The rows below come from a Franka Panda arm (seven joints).
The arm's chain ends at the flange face. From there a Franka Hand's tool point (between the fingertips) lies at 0.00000 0.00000 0.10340 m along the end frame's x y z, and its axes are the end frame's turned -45 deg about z.
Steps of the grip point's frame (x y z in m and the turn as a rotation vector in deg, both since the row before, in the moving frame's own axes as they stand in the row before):
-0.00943, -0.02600, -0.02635, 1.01, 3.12, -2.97
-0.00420, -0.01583, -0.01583, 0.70, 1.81, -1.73
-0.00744, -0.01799, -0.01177, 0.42, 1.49, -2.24
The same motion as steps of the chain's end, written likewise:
-0.02761, -0.00638, -0.02618, 2.92, 1.49, -2.97
-0.01553, -0.00500, -0.01577, 1.77, 0.78, -1.73
-0.01930, -0.00500, -0.01173, 1.35, 0.76, -2.24

